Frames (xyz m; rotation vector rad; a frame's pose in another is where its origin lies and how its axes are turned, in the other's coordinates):
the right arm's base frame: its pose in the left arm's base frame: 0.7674 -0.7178 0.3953 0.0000 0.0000 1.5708
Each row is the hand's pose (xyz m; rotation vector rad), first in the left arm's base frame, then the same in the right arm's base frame.
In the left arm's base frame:
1: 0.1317 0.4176 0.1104 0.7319 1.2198 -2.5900
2: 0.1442 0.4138 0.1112 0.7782 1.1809 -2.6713
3: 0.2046 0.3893 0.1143 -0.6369 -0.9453 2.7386
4: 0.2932 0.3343 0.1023 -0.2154 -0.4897 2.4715
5: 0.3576 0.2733 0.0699 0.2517 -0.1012 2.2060
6: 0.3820 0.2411 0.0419 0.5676 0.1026 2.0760
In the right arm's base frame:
1: 1.1354 0.6357 -0.2849 -1.1001 -0.2750 1.6158
2: 1.1316 0.6232 -0.2841 -1.0686 -0.2197 1.5553
3: 1.1071 0.5628 -0.2810 -0.8330 -0.1624 1.3046
4: 1.0521 0.4742 -0.2930 -0.3928 -0.1528 0.9312
5: 0.9911 0.4098 -0.3254 0.0875 -0.2052 0.6432
6: 0.9589 0.3854 -0.3534 0.3960 -0.2748 0.5419

